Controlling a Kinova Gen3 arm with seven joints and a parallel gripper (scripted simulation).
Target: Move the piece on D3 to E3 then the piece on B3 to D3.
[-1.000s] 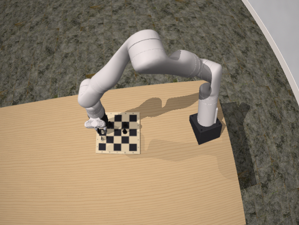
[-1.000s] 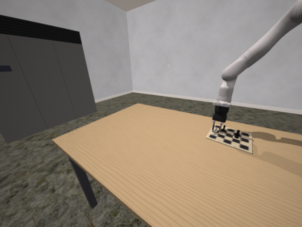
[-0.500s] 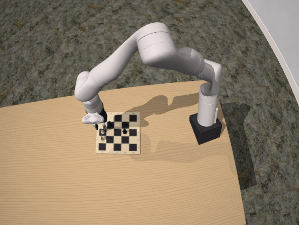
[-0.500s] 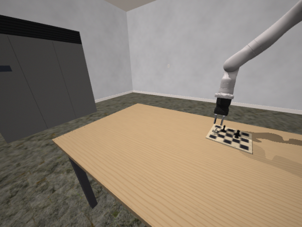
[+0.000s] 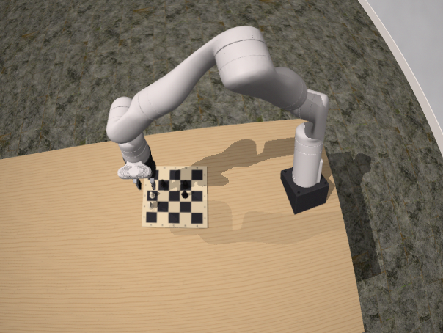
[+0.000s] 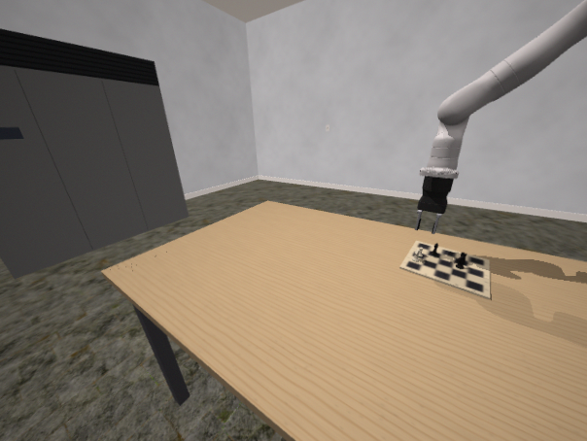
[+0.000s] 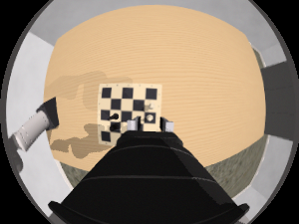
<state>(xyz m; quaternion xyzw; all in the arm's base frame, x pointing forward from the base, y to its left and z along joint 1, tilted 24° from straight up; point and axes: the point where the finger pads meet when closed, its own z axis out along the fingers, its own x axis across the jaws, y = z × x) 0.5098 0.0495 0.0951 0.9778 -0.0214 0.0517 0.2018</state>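
The chessboard is 80 mm behind my hand and 110 mm below it. Also, from my hand: light piece: 10 mm ahead, 40 mm to the left, 100 mm below.
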